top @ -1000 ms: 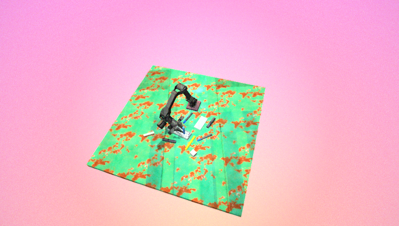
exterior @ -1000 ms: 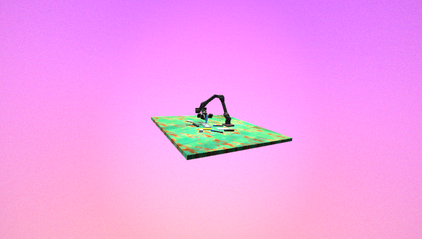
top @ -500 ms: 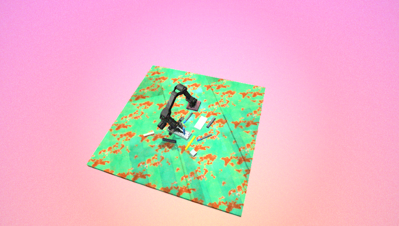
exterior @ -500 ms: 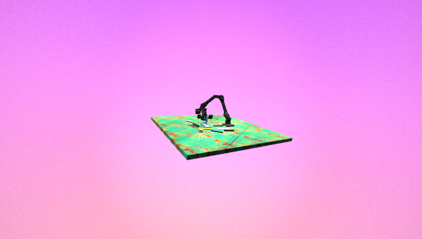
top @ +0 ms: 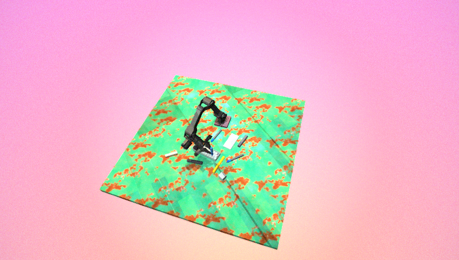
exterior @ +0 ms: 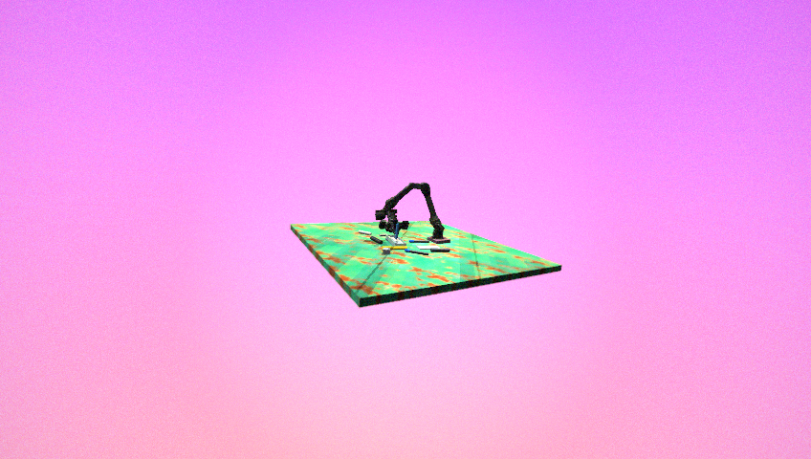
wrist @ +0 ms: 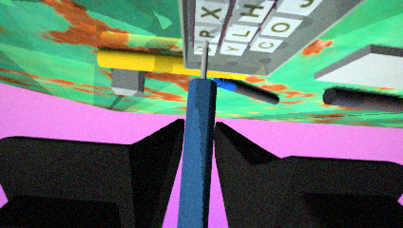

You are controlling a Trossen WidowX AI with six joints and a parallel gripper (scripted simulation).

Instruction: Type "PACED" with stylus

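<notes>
The yellow pencil is 70 mm to the left of my gripper tip, 70 mm below it and 30 mm ahead of it. From my gripper tip the other things lie so: grey cube 140 mm to the left, 110 mm ahead, 60 mm below; then blue stylus 10 mm below; then pale stick 310 mm to the right, 110 mm ahead, 70 mm below.
</notes>
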